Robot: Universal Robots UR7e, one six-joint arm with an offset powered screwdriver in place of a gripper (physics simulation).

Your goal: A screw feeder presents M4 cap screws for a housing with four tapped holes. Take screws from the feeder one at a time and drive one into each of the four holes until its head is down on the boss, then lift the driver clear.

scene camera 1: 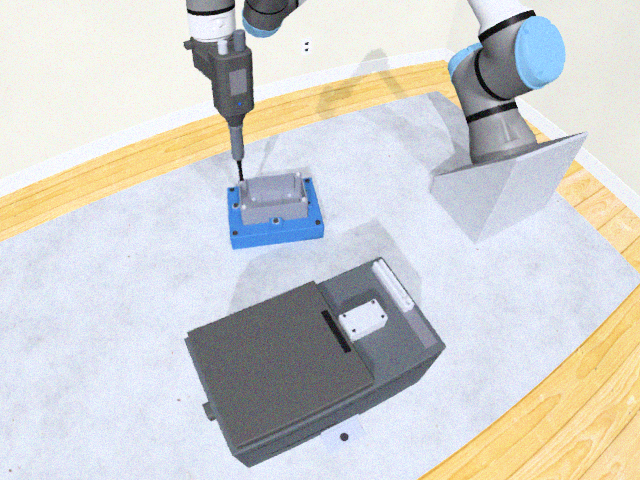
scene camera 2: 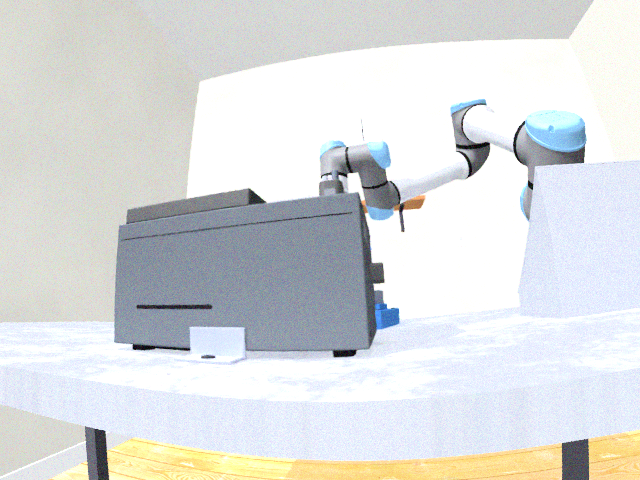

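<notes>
The grey housing point(scene camera 1: 273, 210) is an open-topped box on a blue fixture point(scene camera 1: 276, 237) point(scene camera 2: 387, 318). My screwdriver point(scene camera 1: 241, 179) points down with its thin black bit at the housing's back left corner in scene camera 1. The bit's tip is at the boss there. Whether a screw is on the tip is too small to tell. Light spots show at the other corners; I cannot tell whether they are screw heads or bare bosses. In scene camera 2 the tip is hidden behind the dark grey screw feeder point(scene camera 1: 279, 361) point(scene camera 2: 237, 279).
A white block point(scene camera 1: 362, 319) with dark spots at its corners and a white rail point(scene camera 1: 392, 285) sit in the feeder's open recess. A small pale bracket point(scene camera 1: 356, 426) point(scene camera 2: 217, 341) stands at the feeder's side. A light grey angular pedestal point(scene camera 1: 532, 180) point(scene camera 2: 584, 237) stands by the arm's base.
</notes>
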